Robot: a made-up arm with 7 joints. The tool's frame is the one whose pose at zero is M. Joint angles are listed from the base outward.
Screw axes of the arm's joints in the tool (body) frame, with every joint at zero. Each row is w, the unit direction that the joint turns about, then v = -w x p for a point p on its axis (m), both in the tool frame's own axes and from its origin. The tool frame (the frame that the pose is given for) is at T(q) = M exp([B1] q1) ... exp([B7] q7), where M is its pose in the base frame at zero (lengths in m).
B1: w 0 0 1 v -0.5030 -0.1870 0.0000
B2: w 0 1 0 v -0.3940 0.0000 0.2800
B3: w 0 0 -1 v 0.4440 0.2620 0.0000
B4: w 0 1 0 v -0.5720 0.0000 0.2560
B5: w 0 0 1 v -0.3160 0.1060 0.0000
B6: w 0 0 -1 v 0.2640 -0.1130 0.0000
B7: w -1 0 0 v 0.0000 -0.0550 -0.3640
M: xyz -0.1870 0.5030 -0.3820 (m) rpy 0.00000 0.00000 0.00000 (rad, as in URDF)
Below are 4 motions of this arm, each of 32 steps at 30 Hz.
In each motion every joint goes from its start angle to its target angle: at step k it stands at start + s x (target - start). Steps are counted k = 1, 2, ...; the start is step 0. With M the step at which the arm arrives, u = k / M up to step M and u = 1 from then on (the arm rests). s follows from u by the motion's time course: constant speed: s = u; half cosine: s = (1 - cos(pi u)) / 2; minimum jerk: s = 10 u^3 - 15 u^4 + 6 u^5.
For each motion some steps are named. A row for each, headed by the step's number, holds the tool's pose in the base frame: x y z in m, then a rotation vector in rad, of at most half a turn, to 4 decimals.
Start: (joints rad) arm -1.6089 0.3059 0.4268 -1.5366 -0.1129 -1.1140 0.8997
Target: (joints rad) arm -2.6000 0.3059 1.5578 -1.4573 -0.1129 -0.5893 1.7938
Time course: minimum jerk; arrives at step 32
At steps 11, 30, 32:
11: -0.4594 -0.7217 -0.3947 -2.2505 1.1271 -1.0632
30: -0.4760 0.6138 -0.0643 0.4543 -2.3201 0.1265
32: -0.4722 0.6161 -0.0634 0.4477 -2.3197 0.1217

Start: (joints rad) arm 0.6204 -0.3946 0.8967 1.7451 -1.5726 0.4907 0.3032
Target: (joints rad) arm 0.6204 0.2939 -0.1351 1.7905 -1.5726 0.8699 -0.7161
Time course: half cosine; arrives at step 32
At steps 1, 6, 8, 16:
1: -0.7260 0.1151 0.2466 -1.3611 1.5387 -1.4200
6: -0.6924 0.0552 0.2664 -1.4402 1.3699 -1.4770
8: -0.6616 0.0126 0.2858 -1.4948 1.2369 -1.5052
16: -0.4077 -0.1479 0.4321 -1.6900 0.4740 -1.4235

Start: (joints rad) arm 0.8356 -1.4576 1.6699 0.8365 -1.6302 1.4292 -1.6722
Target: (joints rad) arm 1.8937 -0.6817 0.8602 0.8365 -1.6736 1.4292 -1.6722
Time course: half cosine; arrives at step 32
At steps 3, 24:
3: -0.5145 0.0854 0.2803 -0.0935 -0.1995 -3.0105
24: -0.4614 -0.3198 0.2374 0.4297 -1.0872 -1.6698

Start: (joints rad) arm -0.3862 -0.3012 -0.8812 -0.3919 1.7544 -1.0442 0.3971
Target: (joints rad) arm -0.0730 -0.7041 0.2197 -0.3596 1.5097 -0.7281 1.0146
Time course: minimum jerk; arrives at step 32
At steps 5, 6, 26, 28, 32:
5: 0.0722 -0.2244 -0.7138 0.8442 0.6017 -2.6685
6: 0.0747 -0.2178 -0.7192 0.8661 0.6219 -2.6768
26: 0.4786 0.2233 -0.7297 -1.7421 -1.4597 1.5204
28: 0.4983 0.2378 -0.7158 -1.7612 -1.4778 1.4493
32: 0.5079 0.2448 -0.7086 -1.7701 -1.4862 1.4141

